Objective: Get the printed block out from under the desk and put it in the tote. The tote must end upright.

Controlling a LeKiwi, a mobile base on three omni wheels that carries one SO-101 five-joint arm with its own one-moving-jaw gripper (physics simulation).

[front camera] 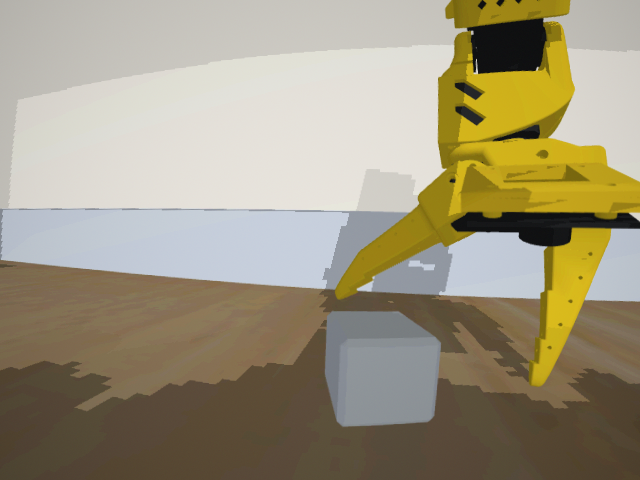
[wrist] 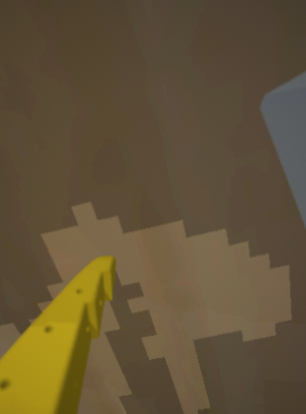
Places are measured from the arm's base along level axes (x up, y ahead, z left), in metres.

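Pixels of known places: hand, tool point: (front camera: pixel 530 373) (wrist: pixel 114 272).
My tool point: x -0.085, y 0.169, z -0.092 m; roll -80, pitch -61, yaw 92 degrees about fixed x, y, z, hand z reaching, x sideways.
Note:
Behind a point stands the place of what it marks.
The pale grey block (front camera: pixel 387 382) {x -0.074, y 0.143, z -0.023 m} (wrist: pixel 291 135) {x -0.078, y 0.152, z -0.040 m} sits flat on the wooden floor, low and right of centre in the front view; part of it shows at the right edge of the wrist view. My yellow gripper (front camera: pixel 439 341) is wide open and empty. In the front view its left jaw tip hangs above and behind the block, and the other jaw points down to the right of the block, apart from it. In the wrist view one notched jaw (wrist: pixel 65 335) {x -0.061, y 0.163, z -0.095 m} shows at lower left. The tote does not show in these views.
The brown wooden floor (front camera: pixel 155 320) {x -0.090, y 0.252, z 0.102 m} (wrist: pixel 150 125) {x -0.090, y 0.138, z -0.065 m} has dark, jagged shadows around the block. A white wall (front camera: pixel 180 139) {x 0.094, y 0.471, z 0.185 m} with a pale blue lower band (front camera: pixel 170 242) {x -0.045, y 0.457, z 0.185 m} stands behind. The shadow of the arm falls on that band.

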